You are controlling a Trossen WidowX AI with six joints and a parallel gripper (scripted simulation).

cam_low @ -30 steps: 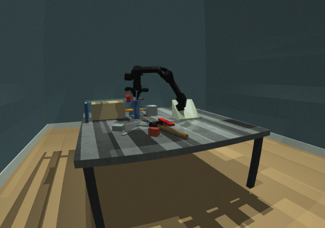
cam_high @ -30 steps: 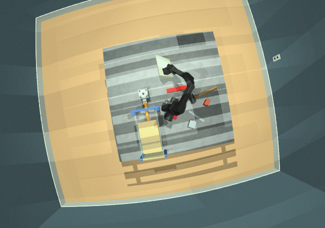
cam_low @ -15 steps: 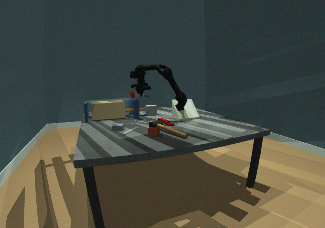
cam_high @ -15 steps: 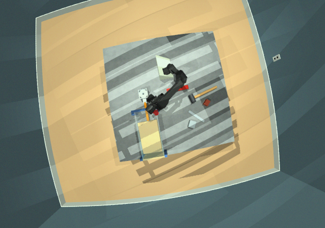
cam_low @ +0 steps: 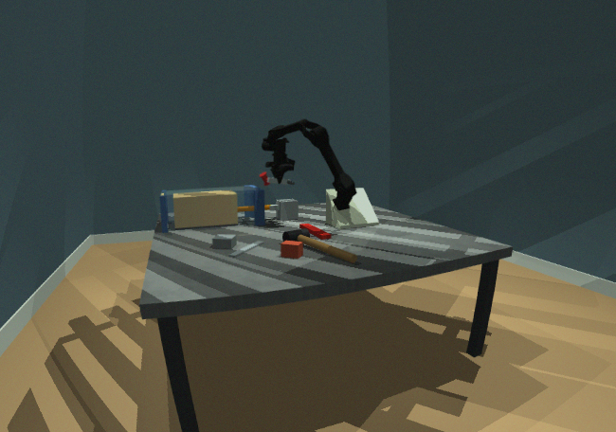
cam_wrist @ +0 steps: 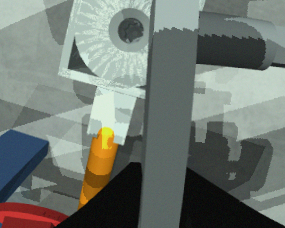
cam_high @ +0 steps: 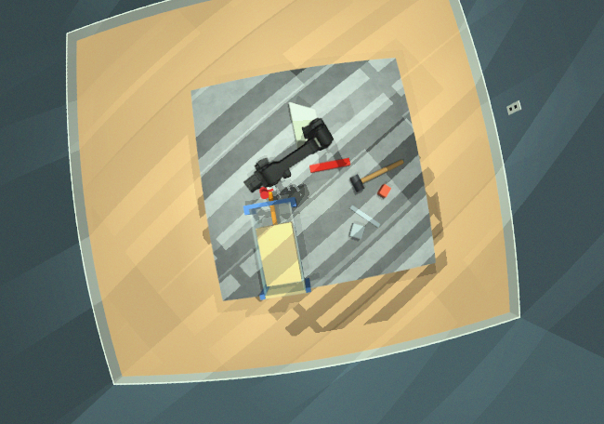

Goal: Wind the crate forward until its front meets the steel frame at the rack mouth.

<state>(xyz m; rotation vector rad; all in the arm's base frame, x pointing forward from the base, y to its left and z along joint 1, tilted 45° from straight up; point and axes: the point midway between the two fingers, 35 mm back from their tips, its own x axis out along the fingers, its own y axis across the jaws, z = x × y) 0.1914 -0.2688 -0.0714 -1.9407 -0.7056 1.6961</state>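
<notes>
Now: the red spool-shaped handle grip 5 cm ahead of my gripper tip, 3 cm to the right of it and 2 cm above it. Also, from my gripper tip: clear-panelled cubby: 35 cm ahead, 7 cm to the right, 6 cm below; winch handle: 1 cm to the right, 1 cm ahead, 1 cm above; grey winch: 15 cm below, 7 cm behind, 3 cm to the right.
</notes>
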